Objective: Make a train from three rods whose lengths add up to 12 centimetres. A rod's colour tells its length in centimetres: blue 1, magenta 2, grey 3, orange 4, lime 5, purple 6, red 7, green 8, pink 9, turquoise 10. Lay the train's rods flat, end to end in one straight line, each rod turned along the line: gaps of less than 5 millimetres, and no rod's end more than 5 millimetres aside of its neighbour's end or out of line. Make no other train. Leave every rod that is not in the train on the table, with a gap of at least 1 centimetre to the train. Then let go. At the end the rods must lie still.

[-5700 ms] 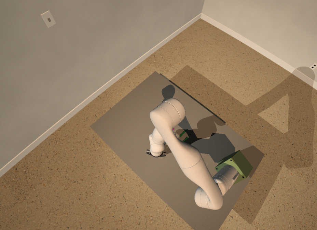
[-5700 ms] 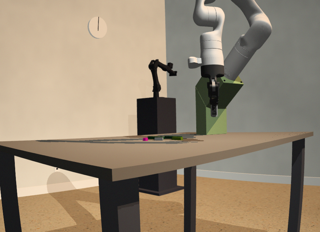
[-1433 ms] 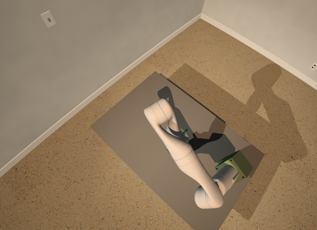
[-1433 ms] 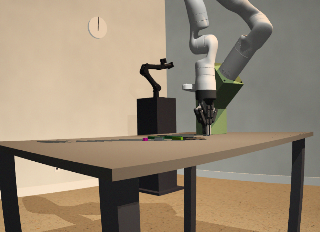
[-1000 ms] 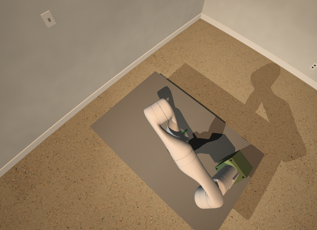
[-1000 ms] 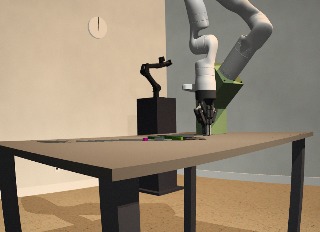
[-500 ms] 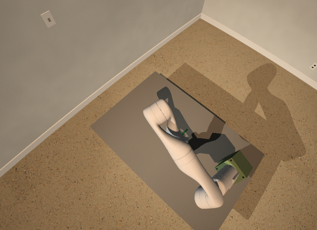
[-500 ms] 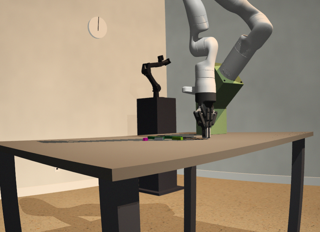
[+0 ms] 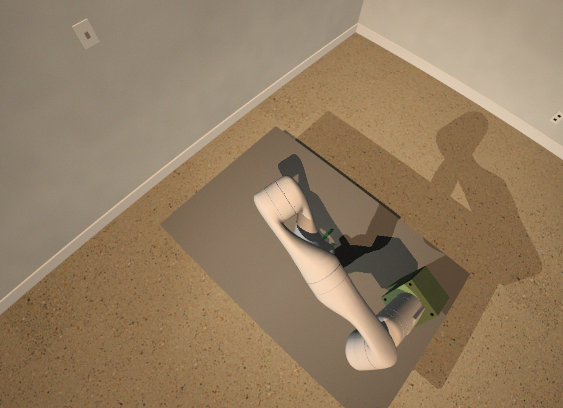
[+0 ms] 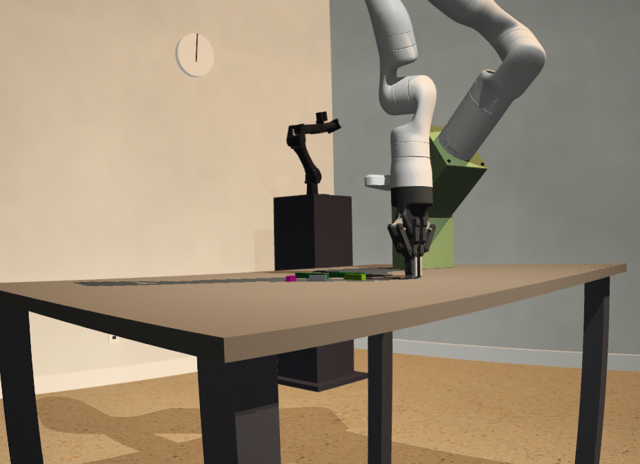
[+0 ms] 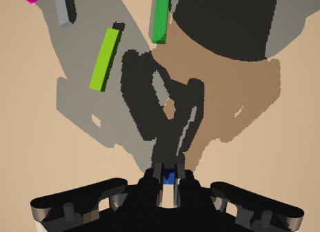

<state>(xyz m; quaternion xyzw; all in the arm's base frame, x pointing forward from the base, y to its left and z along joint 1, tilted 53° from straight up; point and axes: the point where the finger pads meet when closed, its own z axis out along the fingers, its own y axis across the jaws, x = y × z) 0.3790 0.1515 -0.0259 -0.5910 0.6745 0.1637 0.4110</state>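
Now: hand 10 mm above the blue rod. From my hand the other things lie so: lime rod: 90 mm to the right, 60 mm ahead, 20 mm below; then green rod: 190 mm to the right, 60 mm ahead, 20 mm below; then grey rod: 130 mm to the right, 100 mm ahead, 20 mm below.
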